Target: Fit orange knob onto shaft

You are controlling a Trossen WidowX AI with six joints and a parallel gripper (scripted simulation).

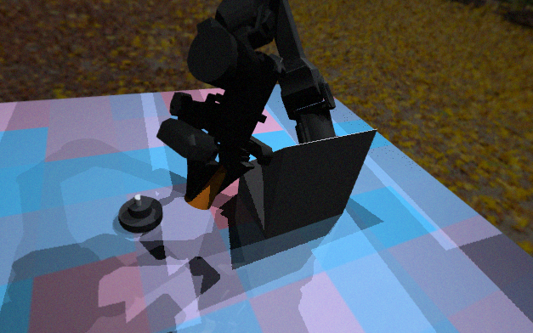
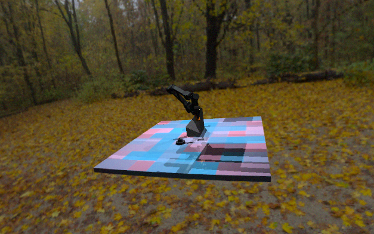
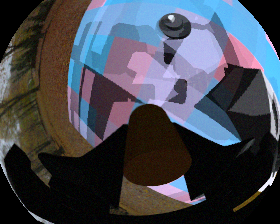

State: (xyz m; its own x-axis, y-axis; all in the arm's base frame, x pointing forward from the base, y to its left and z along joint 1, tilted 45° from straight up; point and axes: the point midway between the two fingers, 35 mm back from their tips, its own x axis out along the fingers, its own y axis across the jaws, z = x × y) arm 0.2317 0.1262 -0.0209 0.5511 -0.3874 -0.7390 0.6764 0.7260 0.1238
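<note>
Now: the orange knob 3 cm above my gripper tip, 1 cm to the right of it and 1 cm behind it. Also, from my gripper tip: round pedestal 16 cm to the right, 16 cm below, 9 cm ahead.
</note>
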